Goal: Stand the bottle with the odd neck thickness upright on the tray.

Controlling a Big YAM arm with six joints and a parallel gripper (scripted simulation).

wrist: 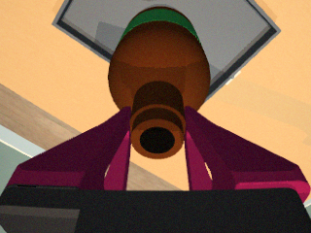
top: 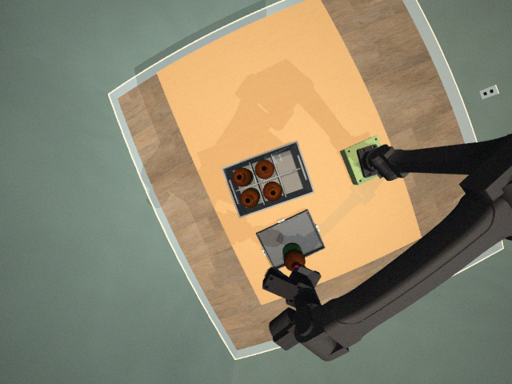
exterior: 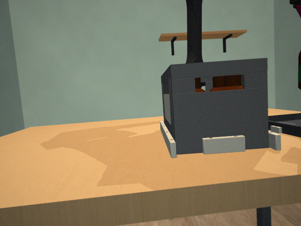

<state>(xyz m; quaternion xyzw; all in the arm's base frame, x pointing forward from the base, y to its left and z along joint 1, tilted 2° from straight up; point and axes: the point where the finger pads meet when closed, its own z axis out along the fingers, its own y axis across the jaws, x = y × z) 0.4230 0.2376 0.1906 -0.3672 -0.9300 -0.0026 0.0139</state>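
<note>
Right now the grey tray is 10 mm behind my hand, 10 mm to the right of it and 230 mm below it. Round my hand: dark grey crate 290 mm to the right, 160 mm below.
</note>
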